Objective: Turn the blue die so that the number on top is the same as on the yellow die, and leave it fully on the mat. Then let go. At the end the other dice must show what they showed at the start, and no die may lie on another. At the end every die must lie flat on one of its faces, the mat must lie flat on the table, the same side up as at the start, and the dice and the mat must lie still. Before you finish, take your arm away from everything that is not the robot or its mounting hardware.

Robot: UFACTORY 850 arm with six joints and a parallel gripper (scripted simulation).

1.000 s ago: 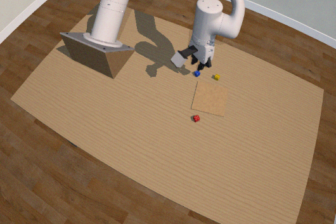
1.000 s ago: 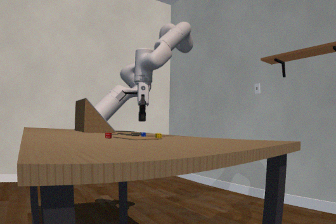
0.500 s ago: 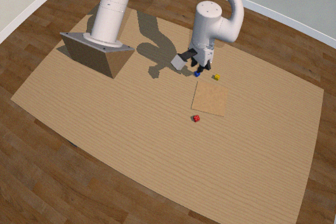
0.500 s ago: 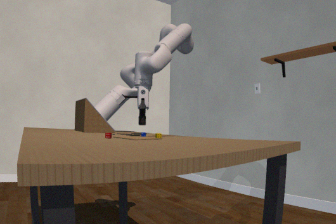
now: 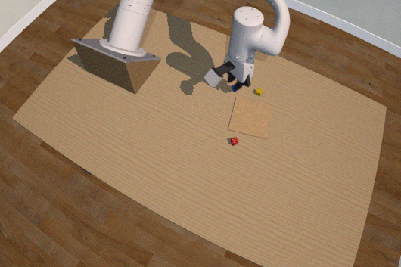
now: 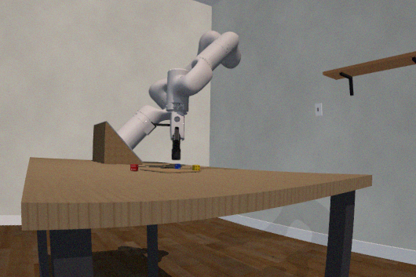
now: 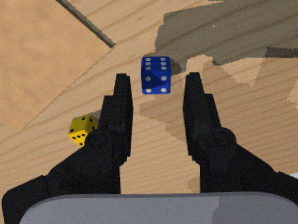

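The blue die lies 4 cm below my hand and 1 cm to the left of it. Round my hand: red die 18 cm to the right, 11 cm ahead, 4 cm below; then tan mat 11 cm ahead, 7 cm to the right, 5 cm below; then yellow die 9 cm ahead, 4 cm to the left, 4 cm below.
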